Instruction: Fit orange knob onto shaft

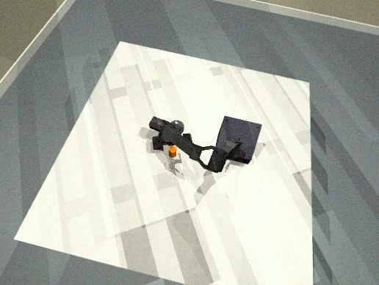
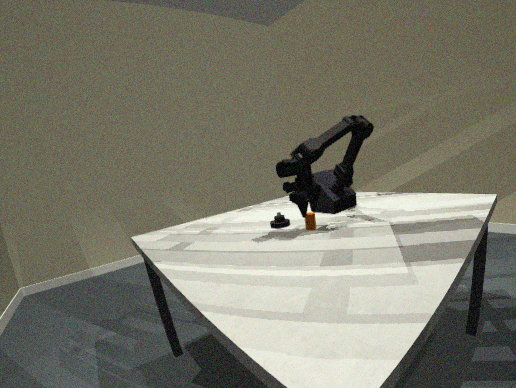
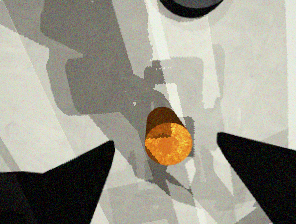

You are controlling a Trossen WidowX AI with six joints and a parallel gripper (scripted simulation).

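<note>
The orange knob lies 10 mm below my gripper tip. The rest, counted from my gripper tip: round pedestal 10 mm behind, 160 mm to the right, 30 mm below.
</note>
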